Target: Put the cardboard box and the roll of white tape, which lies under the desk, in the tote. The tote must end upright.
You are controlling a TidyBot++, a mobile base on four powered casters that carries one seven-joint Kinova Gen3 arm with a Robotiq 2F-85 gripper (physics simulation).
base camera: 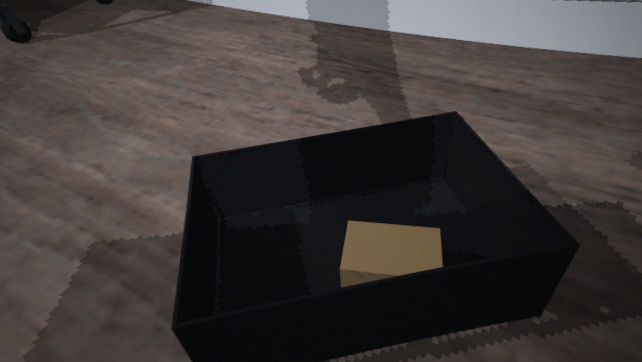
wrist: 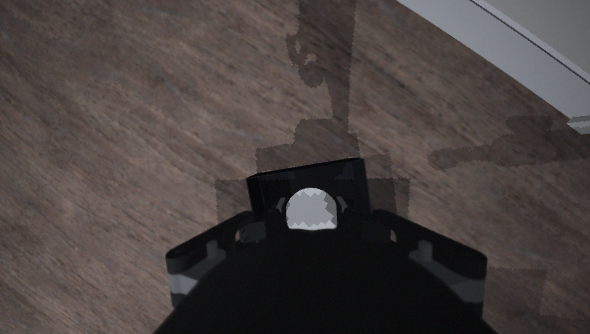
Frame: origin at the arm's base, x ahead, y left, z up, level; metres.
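Where they show: gripper, fingertip midpoint: (wrist: pixel 310 206).
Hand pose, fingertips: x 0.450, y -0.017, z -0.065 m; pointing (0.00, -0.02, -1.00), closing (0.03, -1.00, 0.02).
Note:
Things, the pixels of their top centre, and the offset from my fingertips. "*": a spot on its surface instead.
- black tote, middle of its top: (base camera: pixel 349 192) (wrist: pixel 309 207) dx -0.082, dy -0.005, dz -0.231 m
- cardboard box, middle of its top: (base camera: pixel 391 247) dx -0.113, dy -0.040, dz -0.278 m
- white tape, middle of its top: (wrist: pixel 311 219) dx -0.004, dy +0.000, dz +0.024 m
- black caster wheel, surface spot: (base camera: pixel 16 29) * dx +0.641, dy +0.718, dz -0.299 m
The black tote (base camera: pixel 350 315) (wrist: pixel 367 185) stands upright on the floor. The cardboard box (base camera: pixel 392 247) lies inside it, near the wall closest to the base camera and right of the middle; it does not show in the wrist view. My gripper (wrist: pixel 310 206) is shut on the roll of white tape (wrist: pixel 311 209), whose round white face shows between the fingers. In the wrist view the held tape overlaps the tote, which is partly hidden behind the tape and the gripper. The gripper and tape do not show in the base camera view.
A pale wall (base camera: pixel 525 25) rises behind the tote, and a pale surface (wrist: pixel 505 45) crosses the upper right of the wrist view. A black caster wheel (base camera: pixel 16 29) stands on the wooden floor at the far left. Shadows lie around the tote.

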